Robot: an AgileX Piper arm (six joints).
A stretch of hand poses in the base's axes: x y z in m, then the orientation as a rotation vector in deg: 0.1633 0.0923 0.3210 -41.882 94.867 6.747; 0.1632 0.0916 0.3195 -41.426 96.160 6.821; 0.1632 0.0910 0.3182 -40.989 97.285 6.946; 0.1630 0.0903 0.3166 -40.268 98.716 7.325; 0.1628 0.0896 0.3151 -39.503 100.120 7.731; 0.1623 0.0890 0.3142 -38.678 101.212 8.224; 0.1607 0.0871 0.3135 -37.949 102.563 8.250; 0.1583 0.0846 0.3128 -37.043 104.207 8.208
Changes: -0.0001 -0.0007 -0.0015 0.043 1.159 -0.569; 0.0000 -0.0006 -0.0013 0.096 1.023 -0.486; -0.0002 -0.0007 -0.0016 0.350 1.349 -0.606; -0.0002 -0.0007 -0.0015 0.391 1.331 -0.610; -0.0005 -0.0006 -0.0009 0.542 1.063 -0.532; -0.0016 -0.0019 -0.0007 0.129 1.188 -0.754; -0.0024 -0.0025 -0.0007 0.114 1.430 -0.959
